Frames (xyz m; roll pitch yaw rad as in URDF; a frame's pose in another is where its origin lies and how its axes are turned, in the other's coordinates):
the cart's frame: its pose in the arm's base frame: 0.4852 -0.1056 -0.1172 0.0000 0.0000 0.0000
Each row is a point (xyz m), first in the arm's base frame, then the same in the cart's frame.
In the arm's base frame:
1: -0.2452 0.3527 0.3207
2: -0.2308 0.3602 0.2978
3: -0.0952 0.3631 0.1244
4: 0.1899 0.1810 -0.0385
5: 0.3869 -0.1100 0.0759
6: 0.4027 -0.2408 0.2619
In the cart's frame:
1: -0.7304 0.4583 0.4379
2: -0.7160 0.4658 0.4150
3: -0.5804 0.4687 0.2416
4: -0.2953 0.2866 0.0787
5: -0.0983 -0.0044 0.1931
6: -0.0825 -0.1352 0.3791

